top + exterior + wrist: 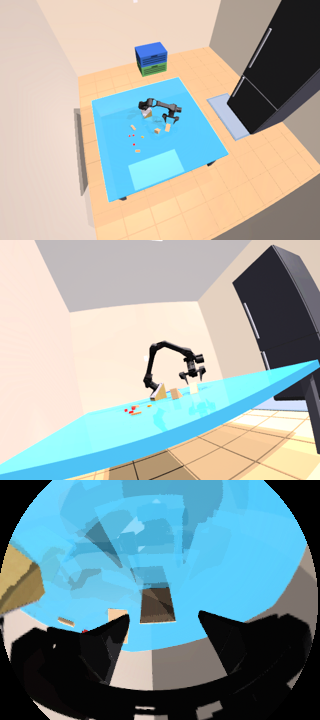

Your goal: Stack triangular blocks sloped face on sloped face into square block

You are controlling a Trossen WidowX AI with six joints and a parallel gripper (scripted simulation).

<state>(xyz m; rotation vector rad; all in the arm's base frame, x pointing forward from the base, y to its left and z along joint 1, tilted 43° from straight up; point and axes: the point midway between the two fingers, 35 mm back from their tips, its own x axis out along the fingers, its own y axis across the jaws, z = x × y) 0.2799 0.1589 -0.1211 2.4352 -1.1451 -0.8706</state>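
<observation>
My gripper tip is 10 mm short of the triangular block, 20 mm to the left of it and 40 mm above it. The rest, counted from my gripper tip: orange bit (30 mm ahead, 330 mm to the right, 60 mm below).
</observation>
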